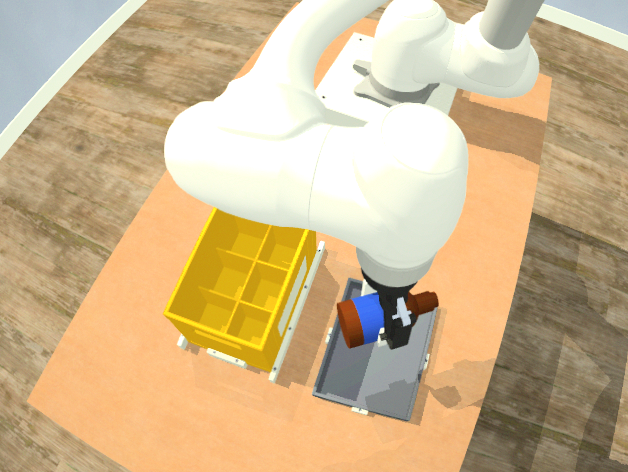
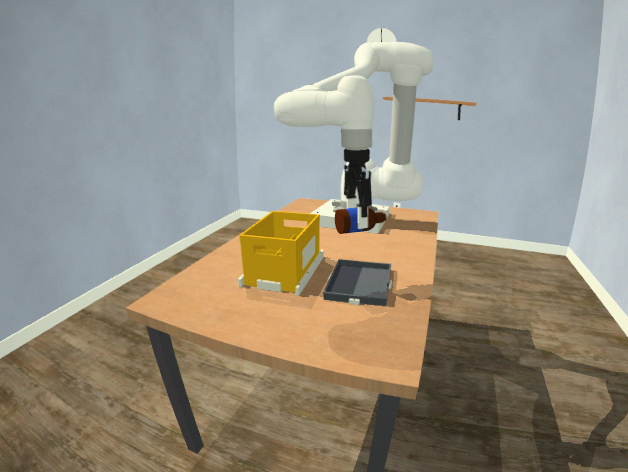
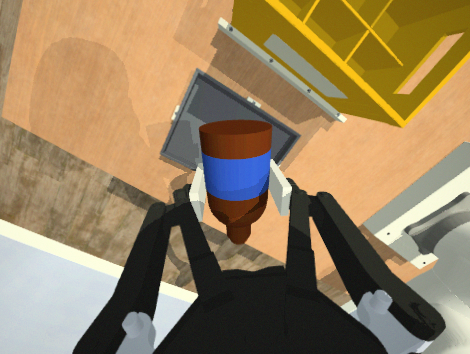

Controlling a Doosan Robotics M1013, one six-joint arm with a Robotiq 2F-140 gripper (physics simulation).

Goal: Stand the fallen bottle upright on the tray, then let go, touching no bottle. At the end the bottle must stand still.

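Frame: origin at the arm's base, x left, y down, z back, level; centimetres.
Seen in the pictures: gripper, fingertip midpoint: (image 1: 378, 318) (image 2: 356, 224) (image 3: 236, 172); arm's base, origin of the base link: (image 1: 397, 87) (image 3: 441, 225).
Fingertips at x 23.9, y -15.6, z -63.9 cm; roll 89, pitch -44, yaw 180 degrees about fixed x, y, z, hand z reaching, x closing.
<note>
Offsets run from my fingertips to a thing's middle. "*": to the spot under its first point. Level surfaces: height alone.
A brown bottle with a blue band @[dx +1.3, dy -1.3, dz +1.3 cm] (image 1: 369, 317) (image 2: 352, 220) (image 3: 236, 177) lies roughly level in the air, its base toward the crate's side and its neck pointing away from the crate. My gripper (image 1: 390, 337) (image 2: 357, 217) (image 3: 236, 172) points down and is shut on the bottle, one pale pad on each side of its body near the blue band. The bottle hangs well above the table, apart from the tray. The grey tray @[dx +1.6, dy +19.5, dz +1.1 cm] (image 1: 361, 406) (image 2: 355, 300) (image 3: 181, 107) lies on the table, below the bottle and toward the table's front. No other bottle shows on it.
A yellow crate @[dx -25.8, dy +12.0, dz -1.5 cm] (image 1: 223, 342) (image 2: 271, 263) (image 3: 350, 70) with compartments stands beside the tray, taller than the tray's low rim. White brackets @[* dx -15.8, dy +17.8, dz +0.1 cm] (image 1: 298, 309) (image 2: 309, 274) (image 3: 280, 67) edge the crate. The wooden table @[dy +20.8 cm] (image 1: 243, 421) (image 2: 284, 334) (image 3: 75, 30) carries both. The white arm base plate (image 1: 340, 86) is at the back.
</note>
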